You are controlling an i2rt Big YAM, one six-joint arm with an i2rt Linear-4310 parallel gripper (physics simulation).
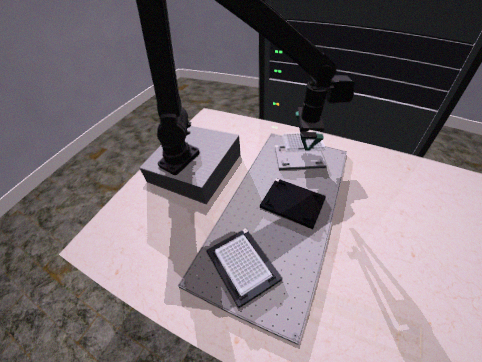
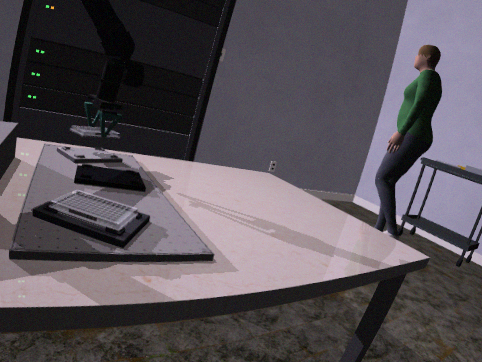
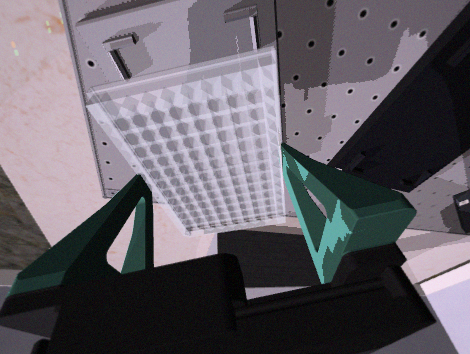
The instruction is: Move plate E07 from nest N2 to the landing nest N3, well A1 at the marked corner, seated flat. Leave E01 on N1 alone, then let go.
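Observation:
A clear well plate, E07 (image 1: 294, 141) (image 2: 80, 131) (image 3: 200, 115), is held about level above the light grey nest N2 (image 1: 300, 161) (image 2: 85, 155) (image 3: 165, 25), with a gap below it. My gripper (image 1: 306, 142) (image 2: 98, 130) (image 3: 212, 165) is shut on its two long sides with green fingers. The black nest N3 (image 1: 292, 202) (image 2: 110, 177) (image 3: 400, 115) bears no plate and lies turned in the middle. Plate E01 (image 1: 244, 264) (image 2: 95, 207) sits in the dark nest N1 (image 1: 270, 284) (image 2: 125, 237) at the front. No well lettering is readable.
The nests stand on a grey perforated board (image 1: 295, 310) (image 2: 175, 245) on the pale table (image 1: 400, 225) (image 2: 225, 210). The arm's base stands on a grey block (image 1: 215, 145) beside it. A dark rack (image 1: 360, 115) (image 2: 165, 117) stands behind the table. A person (image 2: 420, 110) stands beyond it.

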